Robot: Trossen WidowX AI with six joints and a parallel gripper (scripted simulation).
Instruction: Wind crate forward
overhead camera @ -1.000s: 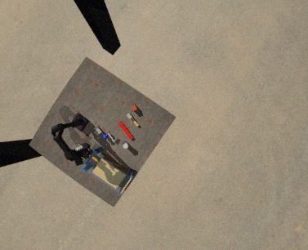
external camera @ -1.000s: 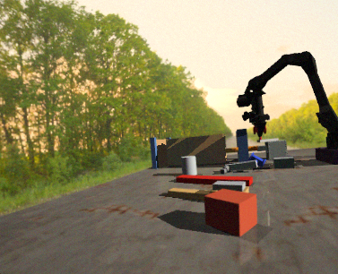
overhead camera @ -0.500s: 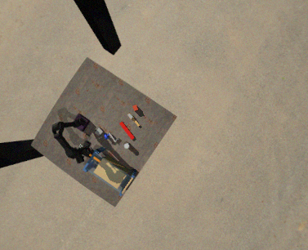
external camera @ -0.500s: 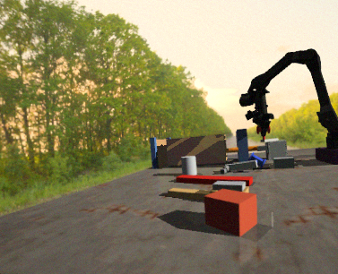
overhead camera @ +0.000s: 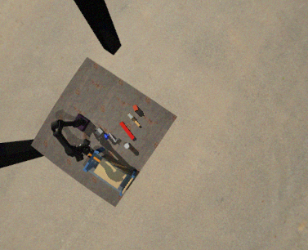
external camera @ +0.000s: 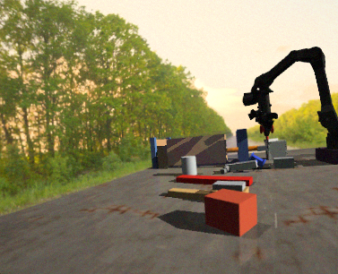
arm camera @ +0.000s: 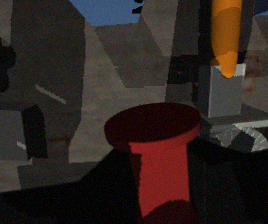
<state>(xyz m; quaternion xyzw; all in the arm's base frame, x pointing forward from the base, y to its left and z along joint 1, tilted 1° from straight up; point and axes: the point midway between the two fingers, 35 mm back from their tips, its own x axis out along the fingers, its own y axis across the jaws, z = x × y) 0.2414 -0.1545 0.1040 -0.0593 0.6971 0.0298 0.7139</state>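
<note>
My gripper tip is now 30 mm to the left of the winch handle with red grip, 20 mm past it and 10 mm above it. From my gripper tip the other things lie so: dark block (180 mm to the left, 100 mm below, 30 mm behind); red knob (20 mm above); winch (90 mm to the right, 90 mm below, 70 mm behind).
</note>
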